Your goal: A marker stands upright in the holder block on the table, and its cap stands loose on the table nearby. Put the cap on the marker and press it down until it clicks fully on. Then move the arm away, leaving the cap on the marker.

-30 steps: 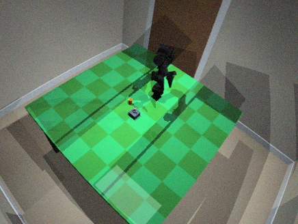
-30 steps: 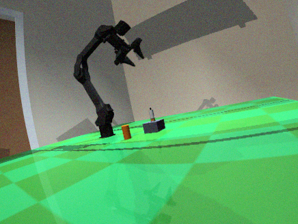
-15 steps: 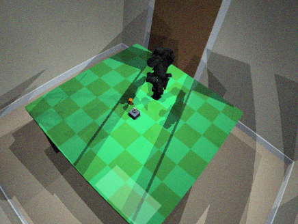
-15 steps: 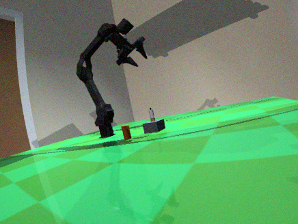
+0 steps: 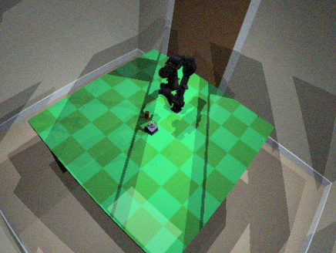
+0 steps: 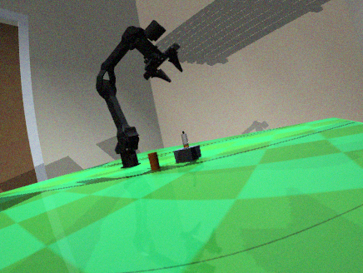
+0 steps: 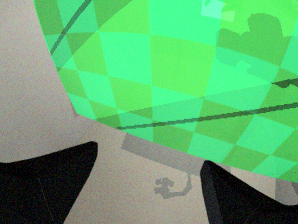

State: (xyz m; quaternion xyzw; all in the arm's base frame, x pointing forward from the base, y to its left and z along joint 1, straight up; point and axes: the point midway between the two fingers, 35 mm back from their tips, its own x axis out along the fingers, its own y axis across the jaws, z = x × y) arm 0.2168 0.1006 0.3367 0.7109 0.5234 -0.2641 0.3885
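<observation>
Right now the orange cap is 10 mm behind my gripper tip, 210 mm to the right of it and 280 mm below it. Round my gripper tip: dark holder block (50 mm ahead, 110 mm to the right, 290 mm below).
</observation>
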